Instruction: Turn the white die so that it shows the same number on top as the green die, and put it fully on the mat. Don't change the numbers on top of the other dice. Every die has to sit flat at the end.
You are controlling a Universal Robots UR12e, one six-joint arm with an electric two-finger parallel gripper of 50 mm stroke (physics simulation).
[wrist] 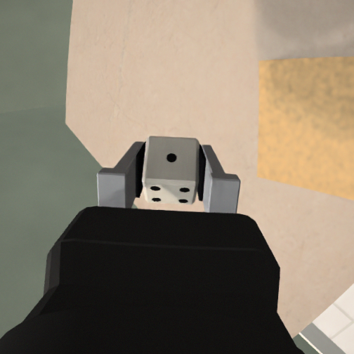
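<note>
The white die (171, 167) is held between the two fingers of my gripper (171, 160), which is shut on it. One face of the die shows a single pip, and the adjoining face nearer the gripper body shows four pips. Its other faces are hidden. The yellow-orange mat (307, 125) lies at the right, partly cut off by the view's edge, and the die is to the left of it in the view. The green die does not show in this view.
The beige table top (180, 65) runs across the middle, with its edge at the left. Beyond that edge is a green-grey surface (35, 165). A shadow falls on the table at the upper right. White tiles (342, 315) show at the lower right corner.
</note>
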